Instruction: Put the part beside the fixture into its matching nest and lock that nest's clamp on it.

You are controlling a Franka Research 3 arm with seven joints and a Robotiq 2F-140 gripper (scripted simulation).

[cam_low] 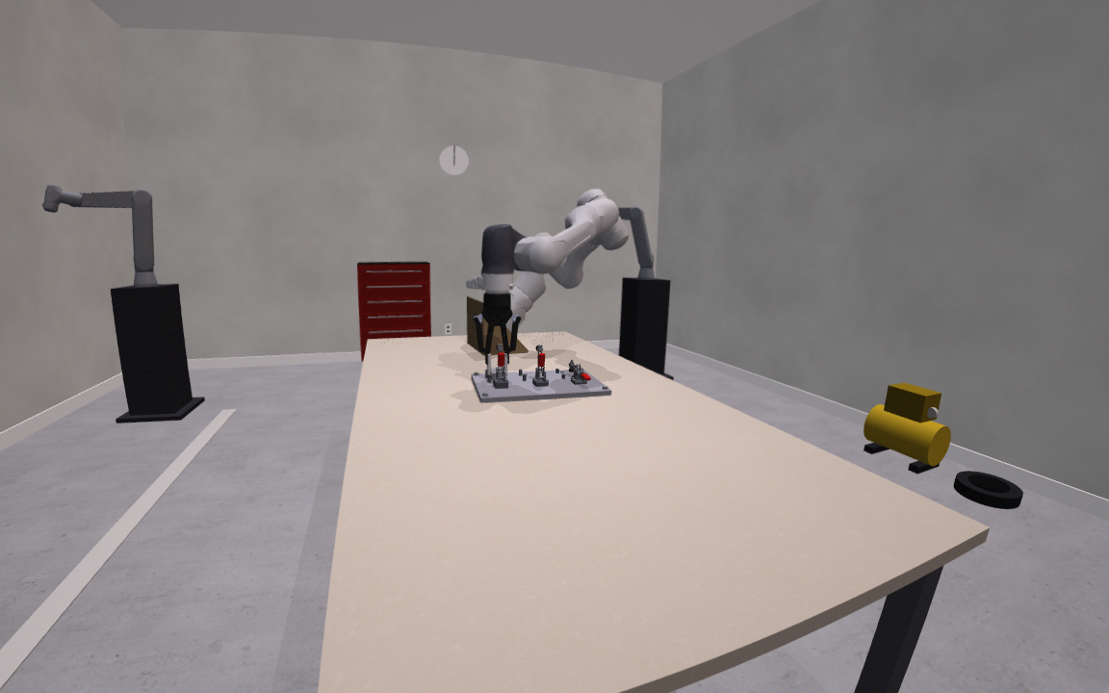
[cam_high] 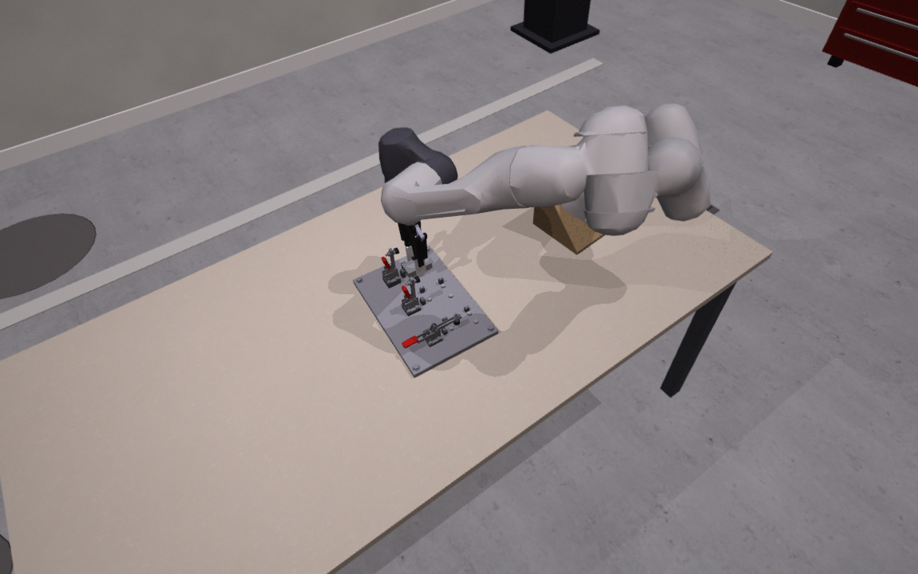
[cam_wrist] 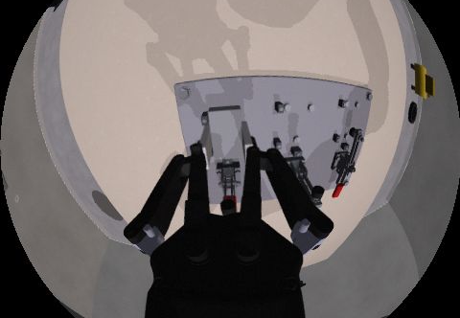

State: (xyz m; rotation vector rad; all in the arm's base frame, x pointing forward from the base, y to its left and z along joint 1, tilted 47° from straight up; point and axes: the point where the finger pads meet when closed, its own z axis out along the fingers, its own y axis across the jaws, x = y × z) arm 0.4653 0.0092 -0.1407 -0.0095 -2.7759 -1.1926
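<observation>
Now: the part 30 mm below my hand. Round my hand: grey fixture plate (110 mm to the left, 50 mm below, 50 mm ahead).
</observation>
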